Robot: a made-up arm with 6 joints. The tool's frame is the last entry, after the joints. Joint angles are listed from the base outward.
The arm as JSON. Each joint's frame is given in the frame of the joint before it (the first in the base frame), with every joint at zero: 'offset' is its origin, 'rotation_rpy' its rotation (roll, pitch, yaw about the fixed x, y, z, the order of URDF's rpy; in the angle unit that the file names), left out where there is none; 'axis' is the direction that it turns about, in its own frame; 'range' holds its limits. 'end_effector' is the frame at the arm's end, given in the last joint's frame.
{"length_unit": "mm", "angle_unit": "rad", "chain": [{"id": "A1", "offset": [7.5, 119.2, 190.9], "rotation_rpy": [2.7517, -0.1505, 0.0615], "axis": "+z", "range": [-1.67, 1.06]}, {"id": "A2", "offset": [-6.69, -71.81, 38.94], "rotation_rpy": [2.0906, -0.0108, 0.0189], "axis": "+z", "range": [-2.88, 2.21]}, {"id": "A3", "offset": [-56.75, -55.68, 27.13], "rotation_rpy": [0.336, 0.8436, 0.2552], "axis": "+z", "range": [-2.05, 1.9]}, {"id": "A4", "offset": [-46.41, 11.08, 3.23], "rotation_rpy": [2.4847, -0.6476, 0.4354], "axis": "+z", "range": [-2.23, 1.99]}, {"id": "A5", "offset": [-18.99, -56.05, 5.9], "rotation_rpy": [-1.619, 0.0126, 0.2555], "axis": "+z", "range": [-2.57, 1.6]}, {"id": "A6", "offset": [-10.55, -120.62, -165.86], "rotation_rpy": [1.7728, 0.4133, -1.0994], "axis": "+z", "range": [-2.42, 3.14]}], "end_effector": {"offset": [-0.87, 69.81, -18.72], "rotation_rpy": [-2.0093, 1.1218, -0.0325]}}
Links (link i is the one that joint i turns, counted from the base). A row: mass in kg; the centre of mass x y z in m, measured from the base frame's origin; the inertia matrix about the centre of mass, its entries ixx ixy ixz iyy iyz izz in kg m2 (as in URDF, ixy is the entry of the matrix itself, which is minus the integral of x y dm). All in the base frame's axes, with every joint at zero. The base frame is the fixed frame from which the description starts. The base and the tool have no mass.
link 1: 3.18; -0.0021 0.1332 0.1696; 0.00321 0 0 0.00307 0.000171 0.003
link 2: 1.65; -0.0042 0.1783 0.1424; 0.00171 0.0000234 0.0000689 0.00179 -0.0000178 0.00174
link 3: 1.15; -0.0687 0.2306 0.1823; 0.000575 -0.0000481 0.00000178 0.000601 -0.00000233 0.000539
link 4: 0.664; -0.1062 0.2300 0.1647; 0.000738 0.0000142 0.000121 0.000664 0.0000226 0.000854
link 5: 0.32; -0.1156 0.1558 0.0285; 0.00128 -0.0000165 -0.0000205 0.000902 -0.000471 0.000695
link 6: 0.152; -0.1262 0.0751 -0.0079; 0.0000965 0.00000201 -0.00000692 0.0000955 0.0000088 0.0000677
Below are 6 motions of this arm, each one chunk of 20 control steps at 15 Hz.
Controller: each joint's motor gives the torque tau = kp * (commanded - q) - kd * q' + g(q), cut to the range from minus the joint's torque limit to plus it. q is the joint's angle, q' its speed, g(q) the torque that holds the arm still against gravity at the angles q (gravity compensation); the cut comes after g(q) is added. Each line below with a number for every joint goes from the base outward.
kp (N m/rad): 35 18 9.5 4 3.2 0.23
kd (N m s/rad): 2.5 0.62 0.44 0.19 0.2 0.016
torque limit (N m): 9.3 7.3 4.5 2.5 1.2 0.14
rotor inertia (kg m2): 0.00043 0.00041 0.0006 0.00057 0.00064 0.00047
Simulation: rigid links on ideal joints. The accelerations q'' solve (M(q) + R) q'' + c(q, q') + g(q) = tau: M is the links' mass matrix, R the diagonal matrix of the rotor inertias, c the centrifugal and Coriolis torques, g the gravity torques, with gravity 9.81 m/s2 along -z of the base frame. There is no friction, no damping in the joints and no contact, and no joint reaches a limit. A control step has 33 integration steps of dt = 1/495 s. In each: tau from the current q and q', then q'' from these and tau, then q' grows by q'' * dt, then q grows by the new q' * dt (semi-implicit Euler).
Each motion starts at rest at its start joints. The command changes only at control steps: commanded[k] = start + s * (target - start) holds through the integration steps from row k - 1 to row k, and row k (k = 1, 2, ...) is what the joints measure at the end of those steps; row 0 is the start. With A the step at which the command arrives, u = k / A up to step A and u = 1 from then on. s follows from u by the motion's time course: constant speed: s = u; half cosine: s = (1 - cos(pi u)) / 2; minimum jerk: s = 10 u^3 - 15 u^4 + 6 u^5; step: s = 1 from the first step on.
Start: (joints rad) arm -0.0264 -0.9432 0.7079 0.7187 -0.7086 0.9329
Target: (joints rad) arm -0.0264 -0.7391 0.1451 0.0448 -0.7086 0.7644
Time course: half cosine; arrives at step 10
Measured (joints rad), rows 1 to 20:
1: -0.0263 -0.9392 0.6968 0.7101 -0.7084 0.9366
2: -0.0257 -0.9269 0.6613 0.6774 -0.7068 0.9401
3: -0.0247 -0.9065 0.6021 0.6140 -0.7039 0.9311
4: -0.0238 -0.8794 0.5260 0.5241 -0.7015 0.9068
5: -0.0236 -0.8475 0.4413 0.4174 -0.7008 0.8726
6: -0.0242 -0.8141 0.3563 0.3054 -0.7017 0.8353
7: -0.0255 -0.7825 0.2791 0.2000 -0.7039 0.8005
8: -0.0269 -0.7563 0.2165 0.1120 -0.7069 0.7721
9: -0.0282 -0.7386 0.1744 0.0507 -0.7101 0.7527
10: -0.0291 -0.7312 0.1565 0.0222 -0.7129 0.7432
11: -0.0294 -0.7320 0.1526 0.0212 -0.7141 0.7453
12: -0.0285 -0.7361 0.1491 0.0325 -0.7125 0.7548
13: -0.0269 -0.7402 0.1450 0.0454 -0.7093 0.7632
14: -0.0255 -0.7424 0.1421 0.0537 -0.7066 0.7678
15: -0.0249 -0.7425 0.1415 0.0554 -0.7056 0.7691
16: -0.0252 -0.7411 0.1427 0.0519 -0.7063 0.7680
17: -0.0259 -0.7393 0.1446 0.0464 -0.7078 0.7659
18: -0.0266 -0.7380 0.1461 0.0420 -0.7092 0.7639
19: -0.0270 -0.7376 0.1466 0.0403 -0.7099 0.7628
20: -0.0270 -0.7380 0.1463 0.0411 -0.7098 0.7627

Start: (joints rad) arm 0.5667 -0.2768 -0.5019 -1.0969 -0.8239 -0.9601
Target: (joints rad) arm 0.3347 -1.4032 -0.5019 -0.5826 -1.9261 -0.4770
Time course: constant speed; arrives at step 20
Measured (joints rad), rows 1 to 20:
1: 0.5571 -0.3134 -0.4896 -1.1070 -0.8597 -0.9314
2: 0.5448 -0.3686 -0.4855 -1.0987 -0.9160 -0.8955
3: 0.5339 -0.4309 -0.4891 -1.0657 -0.9721 -0.8727
4: 0.5238 -0.4960 -0.4965 -1.0184 -1.0254 -0.8644
5: 0.5140 -0.5600 -0.5040 -0.9700 -1.0778 -0.8602
6: 0.5041 -0.6202 -0.5089 -0.9296 -1.1311 -0.8497
7: 0.4935 -0.6765 -0.5101 -0.9007 -1.1857 -0.8289
8: 0.4819 -0.7300 -0.5080 -0.8811 -1.2410 -0.7999
9: 0.4696 -0.7826 -0.5043 -0.8657 -1.2964 -0.7677
10: 0.4569 -0.8358 -0.5008 -0.8493 -1.3512 -0.7367
11: 0.4444 -0.8906 -0.4985 -0.8287 -1.4056 -0.7096
12: 0.4324 -0.9469 -0.4981 -0.8034 -1.4601 -0.6864
13: 0.4210 -1.0045 -0.4992 -0.7745 -1.5152 -0.6655
14: 0.4101 -1.0624 -0.5010 -0.7441 -1.5708 -0.6451
15: 0.3994 -1.1201 -0.5028 -0.7141 -1.6267 -0.6237
16: 0.3886 -1.1771 -0.5039 -0.6858 -1.6825 -0.6008
17: 0.3774 -1.2334 -0.5042 -0.6595 -1.7380 -0.5765
18: 0.3659 -1.2891 -0.5038 -0.6349 -1.7932 -0.5515
19: 0.3541 -1.3447 -0.5030 -0.6112 -1.8481 -0.5264
20: 0.3423 -1.4004 -0.5022 -0.5874 -1.9029 -0.5017

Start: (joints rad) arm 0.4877 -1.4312 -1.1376 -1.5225 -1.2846 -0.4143
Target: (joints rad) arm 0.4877 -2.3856 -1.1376 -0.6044 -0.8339 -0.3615
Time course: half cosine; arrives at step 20
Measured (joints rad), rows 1 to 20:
1: 0.4871 -1.4353 -1.1359 -1.5219 -1.2825 -0.4134
2: 0.4856 -1.4487 -1.1318 -1.5172 -1.2756 -0.4110
3: 0.4838 -1.4734 -1.1273 -1.5024 -1.2634 -0.4085
4: 0.4824 -1.5099 -1.1243 -1.4730 -1.2464 -0.4072
5: 0.4821 -1.5579 -1.1238 -1.4283 -1.2253 -0.4082
6: 0.4829 -1.6161 -1.1259 -1.3700 -1.2010 -0.4109
7: 0.4846 -1.6824 -1.1295 -1.3020 -1.1741 -0.4140
8: 0.4868 -1.7545 -1.1336 -1.2282 -1.1449 -0.4158
9: 0.4887 -1.8298 -1.1371 -1.1520 -1.1135 -0.4153
10: 0.4902 -1.9061 -1.1395 -1.0759 -1.0805 -0.4125
11: 0.4910 -1.9818 -1.1408 -1.0017 -1.0465 -0.4078
12: 0.4915 -2.0553 -1.1415 -0.9301 -1.0126 -0.4021
13: 0.4916 -2.1253 -1.1419 -0.8619 -0.9798 -0.3959
14: 0.4918 -2.1900 -1.1423 -0.7979 -0.9488 -0.3898
15: 0.4919 -2.2479 -1.1429 -0.7394 -0.9202 -0.3841
16: 0.4920 -2.2973 -1.1434 -0.6882 -0.8945 -0.3792
17: 0.4920 -2.3369 -1.1437 -0.6462 -0.8725 -0.3750
18: 0.4918 -2.3658 -1.1438 -0.6149 -0.8550 -0.3717
19: 0.4916 -2.3835 -1.1436 -0.5953 -0.8427 -0.3692
20: 0.4913 -2.3897 -1.1433 -0.5874 -0.8361 -0.3677

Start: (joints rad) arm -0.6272 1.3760 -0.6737 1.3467 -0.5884 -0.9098
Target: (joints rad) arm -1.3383 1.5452 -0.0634 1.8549 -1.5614 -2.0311
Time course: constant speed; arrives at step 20
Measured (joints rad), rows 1 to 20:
1: -0.6483 1.3826 -0.6544 1.3707 -0.6139 -0.9301
2: -0.6793 1.3911 -0.6238 1.4018 -0.6587 -0.9862
3: -0.7133 1.3998 -0.5915 1.4268 -0.7089 -1.0527
4: -0.7484 1.4085 -0.5593 1.4479 -0.7603 -1.1130
5: -0.7839 1.4172 -0.5274 1.4690 -0.8112 -1.1671
6: -0.8194 1.4258 -0.4962 1.4921 -0.8611 -1.2199
7: -0.8549 1.4343 -0.4658 1.5174 -0.9100 -1.2743
8: -0.8904 1.4425 -0.4359 1.5440 -0.9582 -1.3306
9: -0.9259 1.4508 -0.4061 1.5709 -1.0063 -1.3879
10: -0.9614 1.4592 -0.3760 1.5973 -1.0547 -1.4452
11: -0.9970 1.4676 -0.3455 1.6229 -1.1034 -1.5019
12: -1.0325 1.4762 -0.3149 1.6477 -1.1524 -1.5578
13: -1.0681 1.4848 -0.2841 1.6722 -1.2014 -1.6132
14: -1.1036 1.4934 -0.2534 1.6968 -1.2504 -1.6683
15: -1.1392 1.5020 -0.2228 1.7217 -1.2992 -1.7237
16: -1.1748 1.5105 -0.1924 1.7470 -1.3479 -1.7793
17: -1.2103 1.5190 -0.1619 1.7724 -1.3966 -1.8353
18: -1.2459 1.5275 -0.1315 1.7979 -1.4453 -1.8913
19: -1.2814 1.5360 -0.1011 1.8233 -1.4940 -1.9473
20: -1.3170 1.5445 -0.0706 1.8486 -1.5426 -2.0032

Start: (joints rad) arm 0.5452 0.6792 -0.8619 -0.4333 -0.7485 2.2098
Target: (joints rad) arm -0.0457 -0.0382 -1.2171 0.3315 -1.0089 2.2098
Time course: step
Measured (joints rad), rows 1 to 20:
1: 0.2467 0.2105 -0.9397 -0.4996 -0.9553 1.9094
2: 0.0302 -0.1224 -1.0571 -0.1193 -1.1570 2.1068
3: -0.0284 -0.1134 -1.2209 0.3992 -1.1434 2.5447
4: -0.0476 -0.0490 -1.3463 0.6695 -0.9886 2.6663
5: -0.0489 -0.0419 -1.3557 0.6881 -0.9210 2.5214
6: -0.0487 -0.0395 -1.2918 0.5317 -0.9510 2.3763
7: -0.0475 -0.0404 -1.2155 0.3349 -1.0098 2.2838
8: -0.0446 -0.0376 -1.1701 0.2081 -1.0420 2.1968
9: -0.0429 -0.0335 -1.1662 0.1880 -1.0423 2.1317
10: -0.0435 -0.0357 -1.1883 0.2463 -1.0297 2.1306
11: -0.0451 -0.0393 -1.2151 0.3254 -1.0156 2.1819
12: -0.0464 -0.0397 -1.2330 0.3774 -1.0028 2.2328
13: -0.0468 -0.0391 -1.2368 0.3870 -0.9969 2.2519
14: -0.0465 -0.0386 -1.2295 0.3660 -0.9997 2.2435
15: -0.0460 -0.0382 -1.2187 0.3362 -1.0065 2.2235
16: -0.0455 -0.0379 -1.2112 0.3152 -1.0119 2.2049
17: -0.0453 -0.0377 -1.2094 0.3100 -1.0137 2.1954
18: -0.0454 -0.0379 -1.2121 0.3173 -1.0125 2.1966
19: -0.0456 -0.0382 -1.2162 0.3288 -1.0101 2.2040
20: -0.0458 -0.0384 -1.2192 0.3374 -1.0080 2.2116

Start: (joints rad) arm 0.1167 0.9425 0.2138 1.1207 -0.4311 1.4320
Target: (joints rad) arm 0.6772 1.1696 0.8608 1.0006 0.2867 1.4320
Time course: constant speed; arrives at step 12
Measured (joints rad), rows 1 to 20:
1: 0.1414 0.9513 0.2451 1.1174 -0.3861 1.4268
2: 0.1832 0.9760 0.3007 1.1139 -0.3313 1.4260
3: 0.2298 1.0003 0.3621 1.0990 -0.2775 1.4303
4: 0.2762 1.0210 0.4209 1.0796 -0.2235 1.4328
5: 0.3225 1.0399 0.4764 1.0646 -0.1667 1.4323
6: 0.3691 1.0583 0.5298 1.0560 -0.1067 1.4317
7: 0.4160 1.0764 0.5823 1.0504 -0.0448 1.4321
8: 0.4629 1.0946 0.6350 1.0442 0.0172 1.4330
9: 0.5097 1.1133 0.6885 1.0356 0.0782 1.4336
10: 0.5564 1.1323 0.7427 1.0249 0.1382 1.4339
11: 0.6031 1.1515 0.7973 1.0133 0.1976 1.4342
12: 0.6499 1.1706 0.8517 1.0021 0.2571 1.4347
13: 0.6729 1.1829 0.8760 0.9966 0.2779 1.4466
14: 0.6779 1.1774 0.8733 0.9905 0.2806 1.4483
15: 0.6771 1.1696 0.8641 0.9941 0.2826 1.4409
16: 0.6767 1.1671 0.8585 1.0030 0.2868 1.4329
17: 0.6770 1.1677 0.8575 1.0079 0.2899 1.4288
18: 0.6773 1.1688 0.8588 1.0065 0.2899 1.4288
19: 0.6773 1.1697 0.8604 1.0022 0.2880 1.4306
20: 0.6772 1.1701 0.8616 0.9988 0.2861 1.4323

